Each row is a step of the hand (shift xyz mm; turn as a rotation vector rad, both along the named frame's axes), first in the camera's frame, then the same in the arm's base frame.
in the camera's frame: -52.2 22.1 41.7 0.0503 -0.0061 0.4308
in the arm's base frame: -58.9 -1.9 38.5 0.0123 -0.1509 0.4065
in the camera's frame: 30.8 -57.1 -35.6 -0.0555 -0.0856 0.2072
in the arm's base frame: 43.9 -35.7 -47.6 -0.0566 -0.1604 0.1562
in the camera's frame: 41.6 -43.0 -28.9 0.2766 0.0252 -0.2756
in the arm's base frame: 51.3 -23.5 -35.1 0.2903 0.1608 -0.2073
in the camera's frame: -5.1 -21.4 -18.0 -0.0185 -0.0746 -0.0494
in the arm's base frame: 0.6 -14.1 -24.7 0.0002 -0.0541 -0.0736
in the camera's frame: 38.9 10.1 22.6 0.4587 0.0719 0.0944
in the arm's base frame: 34.2 6.9 30.2 0.4270 0.0993 0.1797
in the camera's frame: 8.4 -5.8 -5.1 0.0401 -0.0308 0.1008
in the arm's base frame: 9.8 -2.3 -5.4 0.0361 -0.0583 0.0895
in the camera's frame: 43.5 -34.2 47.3 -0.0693 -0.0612 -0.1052
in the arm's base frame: 44.8 -42.1 39.1 -0.0471 -0.0293 -0.1286
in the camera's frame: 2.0 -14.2 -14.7 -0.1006 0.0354 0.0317
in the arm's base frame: 5.9 -7.6 -18.1 -0.1078 0.0070 0.0265
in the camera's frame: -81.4 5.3 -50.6 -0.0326 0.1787 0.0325
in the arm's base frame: -76.2 11.1 -57.4 -0.0681 0.1489 0.0850
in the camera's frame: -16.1 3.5 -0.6 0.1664 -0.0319 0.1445
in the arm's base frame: -16.4 1.1 -1.8 0.1560 -0.0566 0.1485
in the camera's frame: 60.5 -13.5 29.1 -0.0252 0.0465 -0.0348
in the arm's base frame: 59.1 -14.0 31.5 -0.0303 0.0516 -0.0206
